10 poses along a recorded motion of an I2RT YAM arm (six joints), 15 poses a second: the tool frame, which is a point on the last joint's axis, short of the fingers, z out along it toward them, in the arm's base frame.
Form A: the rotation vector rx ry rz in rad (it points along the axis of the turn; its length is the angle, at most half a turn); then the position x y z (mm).
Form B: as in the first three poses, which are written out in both.
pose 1, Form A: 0.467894 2.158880 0.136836 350.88 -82.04 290.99
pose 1, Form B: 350.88 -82.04 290.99 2.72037 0.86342 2.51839
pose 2, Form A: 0.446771 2.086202 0.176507 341.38 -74.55 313.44
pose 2, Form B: 341.38 -74.55 313.44 2.62669 0.91726 2.46111
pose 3, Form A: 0.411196 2.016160 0.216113 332.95 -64.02 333.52
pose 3, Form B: 332.95 -64.02 333.52 2.52823 0.97081 2.40818
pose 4, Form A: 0.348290 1.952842 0.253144 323.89 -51.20 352.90
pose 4, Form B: 323.89 -51.20 352.90 2.43831 1.02914 2.37954
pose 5, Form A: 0.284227 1.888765 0.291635 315.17 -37.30 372.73
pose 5, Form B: 315.17 -37.30 372.73 2.33409 1.08510 2.33868
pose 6, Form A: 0.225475 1.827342 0.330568 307.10 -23.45 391.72
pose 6, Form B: 307.10 -23.45 391.72 2.21589 1.13298 2.28141
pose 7, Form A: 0.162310 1.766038 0.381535 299.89 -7.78 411.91
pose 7, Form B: 299.89 -7.78 411.91 2.07020 1.17197 2.20765
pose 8, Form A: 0.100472 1.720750 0.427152 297.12 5.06 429.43
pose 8, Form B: 297.12 5.06 429.43 1.95023 1.20076 2.15592
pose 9, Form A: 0.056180 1.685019 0.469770 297.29 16.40 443.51
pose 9, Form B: 297.29 16.40 443.51 1.84218 1.21442 2.10358
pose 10, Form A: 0.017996 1.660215 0.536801 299.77 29.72 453.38
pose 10, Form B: 299.77 29.72 453.38 1.74500 1.20360 2.07403
